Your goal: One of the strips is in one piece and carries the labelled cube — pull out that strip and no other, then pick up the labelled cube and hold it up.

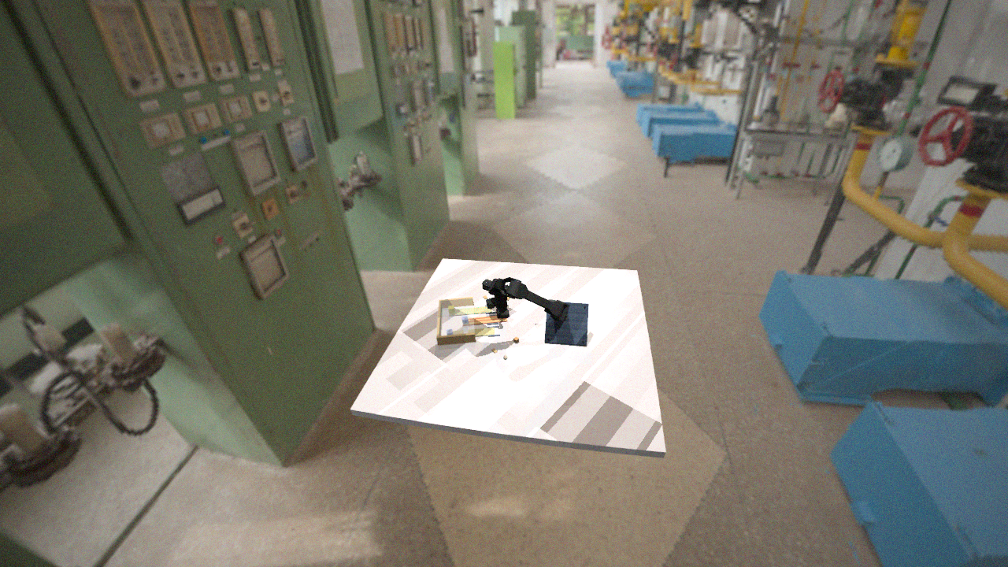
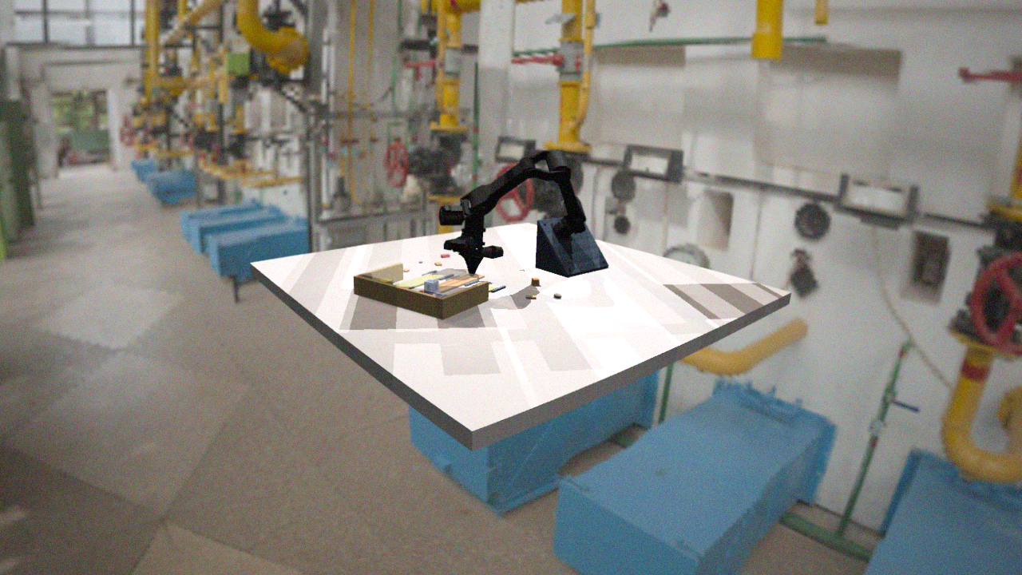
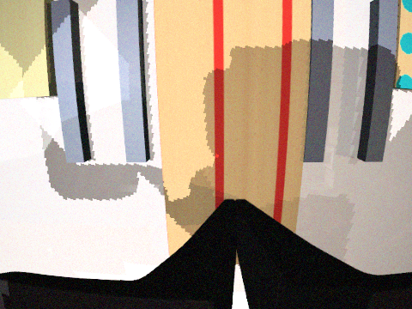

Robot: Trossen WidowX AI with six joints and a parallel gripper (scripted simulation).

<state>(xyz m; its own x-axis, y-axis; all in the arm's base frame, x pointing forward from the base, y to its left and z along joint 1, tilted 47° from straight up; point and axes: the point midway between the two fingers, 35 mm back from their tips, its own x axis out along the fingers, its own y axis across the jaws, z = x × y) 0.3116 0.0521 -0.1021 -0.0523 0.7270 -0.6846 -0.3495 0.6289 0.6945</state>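
Right now my gripper tip is 13 cm to the right of the pale yellow strip and 7 cm short of it.
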